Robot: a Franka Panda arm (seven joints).
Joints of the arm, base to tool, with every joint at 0 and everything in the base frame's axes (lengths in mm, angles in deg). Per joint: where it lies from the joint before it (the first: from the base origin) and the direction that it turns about. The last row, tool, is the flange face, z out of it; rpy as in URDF.
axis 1: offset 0 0 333 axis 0 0 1
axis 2: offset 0 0 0 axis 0 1 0
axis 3: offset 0 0 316 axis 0 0 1
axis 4: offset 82.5 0 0 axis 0 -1 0
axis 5: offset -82.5 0 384 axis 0 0 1
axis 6: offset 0 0 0 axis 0 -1 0
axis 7: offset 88 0 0 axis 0 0 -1
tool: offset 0 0 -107 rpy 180 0 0
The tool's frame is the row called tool.
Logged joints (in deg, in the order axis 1, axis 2, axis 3, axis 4, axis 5, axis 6, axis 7), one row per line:
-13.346 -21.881 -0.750 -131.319 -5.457 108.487 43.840
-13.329 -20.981 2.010 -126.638 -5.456 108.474 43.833
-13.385 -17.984 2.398 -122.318 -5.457 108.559 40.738
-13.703 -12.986 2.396 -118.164 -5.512 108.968 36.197
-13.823 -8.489 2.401 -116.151 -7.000 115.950 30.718
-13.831 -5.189 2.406 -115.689 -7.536 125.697 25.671
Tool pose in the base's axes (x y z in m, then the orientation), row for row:
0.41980 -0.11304 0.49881 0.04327 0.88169 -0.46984 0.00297
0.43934 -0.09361 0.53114 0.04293 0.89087 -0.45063 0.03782
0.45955 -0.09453 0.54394 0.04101 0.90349 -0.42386 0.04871
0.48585 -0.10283 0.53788 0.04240 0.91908 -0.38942 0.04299
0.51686 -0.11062 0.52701 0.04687 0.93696 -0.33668 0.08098
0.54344 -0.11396 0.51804 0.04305 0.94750 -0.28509 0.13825
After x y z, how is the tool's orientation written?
As a quaternion, w x y z.
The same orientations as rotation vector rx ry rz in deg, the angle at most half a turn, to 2 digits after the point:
154.48 -82.32 0.52
156.12 -78.97 6.63
158.51 -74.36 8.55
161.11 -68.26 7.54
163.80 -58.86 14.16
166.03 -49.96 24.23

